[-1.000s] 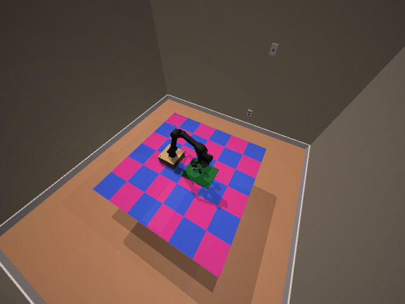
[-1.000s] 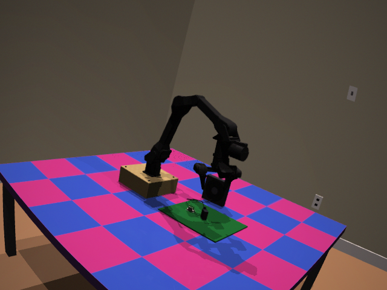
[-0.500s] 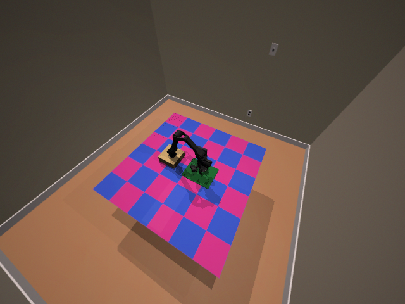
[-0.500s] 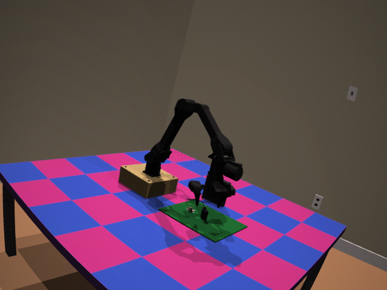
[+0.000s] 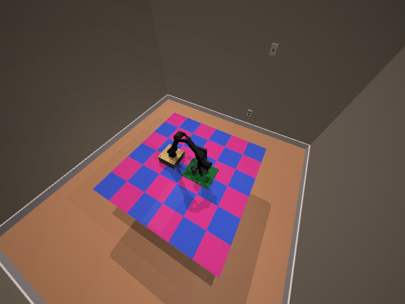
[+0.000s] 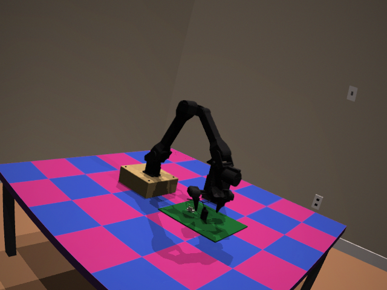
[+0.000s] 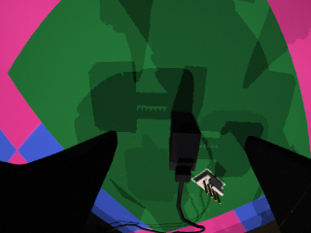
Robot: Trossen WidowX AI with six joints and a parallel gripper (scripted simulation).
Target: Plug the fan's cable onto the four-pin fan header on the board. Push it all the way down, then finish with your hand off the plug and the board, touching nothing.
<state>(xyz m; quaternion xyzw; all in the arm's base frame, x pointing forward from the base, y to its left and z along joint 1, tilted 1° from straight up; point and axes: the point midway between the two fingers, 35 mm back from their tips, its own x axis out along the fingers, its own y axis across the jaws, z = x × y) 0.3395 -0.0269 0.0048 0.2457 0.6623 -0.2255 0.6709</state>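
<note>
The black fan plug lies 20 mm below my gripper tip and 10 mm behind it. Also, from my gripper tip: black fan (200 mm to the left, 90 mm behind, 20 mm above); green board (50 mm below, 10 mm to the left, 10 mm behind).
</note>
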